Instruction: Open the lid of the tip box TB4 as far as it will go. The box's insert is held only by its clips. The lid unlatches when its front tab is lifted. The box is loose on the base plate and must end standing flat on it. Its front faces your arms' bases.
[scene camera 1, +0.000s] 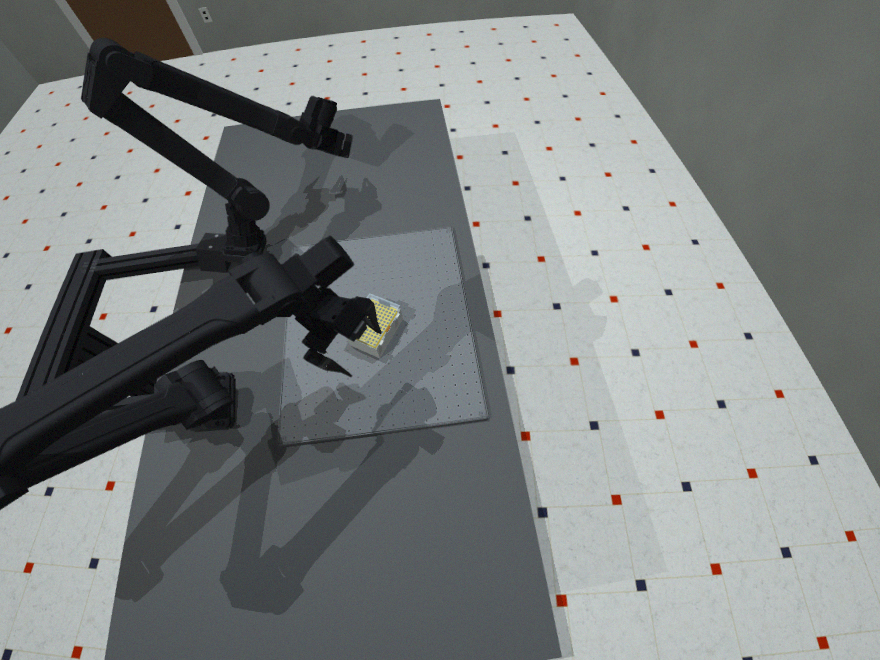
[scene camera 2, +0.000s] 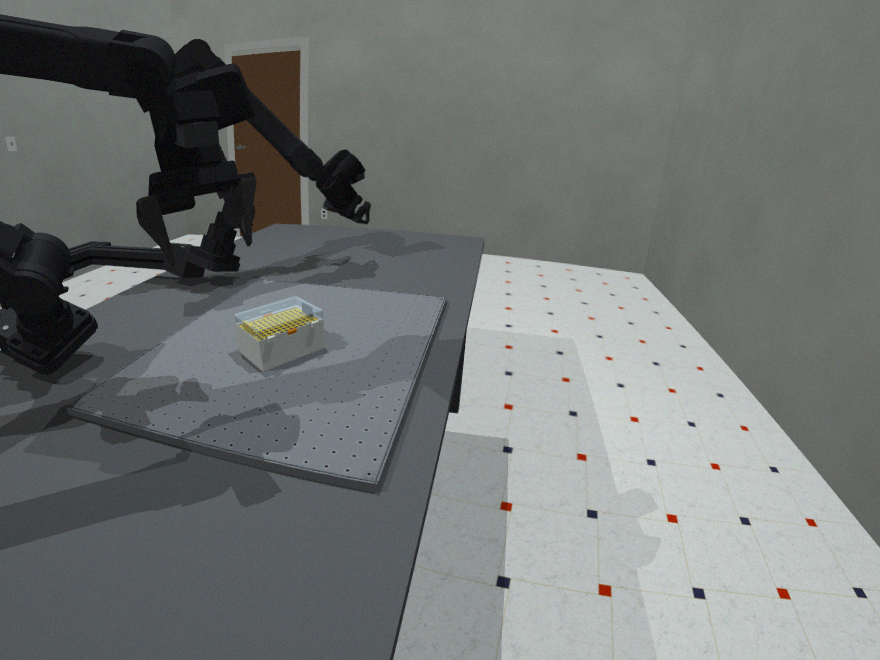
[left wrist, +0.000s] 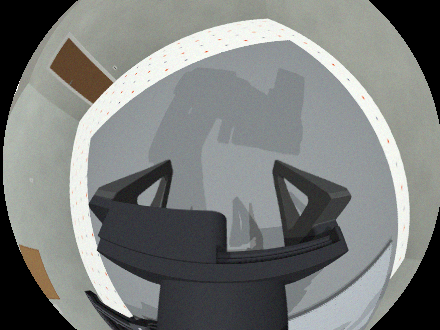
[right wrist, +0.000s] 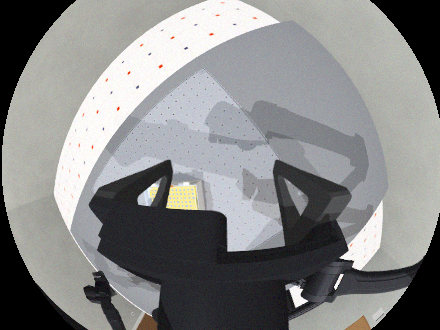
My left gripper (scene camera 2: 355, 217) is 130 cm from the lens. My right gripper (scene camera 2: 212, 254) is 54 cm from the lens. A tip box TB4 (scene camera 2: 271, 352): 67 cm from the lens.
